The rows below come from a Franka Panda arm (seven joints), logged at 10 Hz.
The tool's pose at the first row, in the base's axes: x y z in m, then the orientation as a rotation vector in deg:
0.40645 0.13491 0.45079 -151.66 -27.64 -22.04
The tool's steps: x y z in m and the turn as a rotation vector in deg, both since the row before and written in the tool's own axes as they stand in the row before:
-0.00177 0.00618 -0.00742 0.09 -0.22 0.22
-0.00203 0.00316 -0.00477 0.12 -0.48 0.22
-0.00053 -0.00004 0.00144 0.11 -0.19 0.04
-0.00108 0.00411 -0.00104 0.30 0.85 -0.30
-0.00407 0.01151 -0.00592 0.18 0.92 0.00
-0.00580 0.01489 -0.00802 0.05 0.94 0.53
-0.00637 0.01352 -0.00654 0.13 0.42 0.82
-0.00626 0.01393 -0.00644 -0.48 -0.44 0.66
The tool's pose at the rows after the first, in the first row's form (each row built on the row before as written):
0.40584 0.12584 0.45450 -151.67 -27.42 -21.65
0.40433 0.12046 0.45687 -151.73 -27.28 -20.92
0.40409 0.12100 0.45545 -151.69 -27.29 -20.62
0.40450 0.11674 0.45454 -151.10 -27.44 -21.72
0.40419 0.10318 0.45415 -150.64 -27.16 -22.85
0.40316 0.08534 0.45361 -150.36 -26.15 -23.88
0.40117 0.06924 0.45193 -150.20 -24.94 -24.12
0.39922 0.05290 0.44992 -150.87 -24.16 -23.49

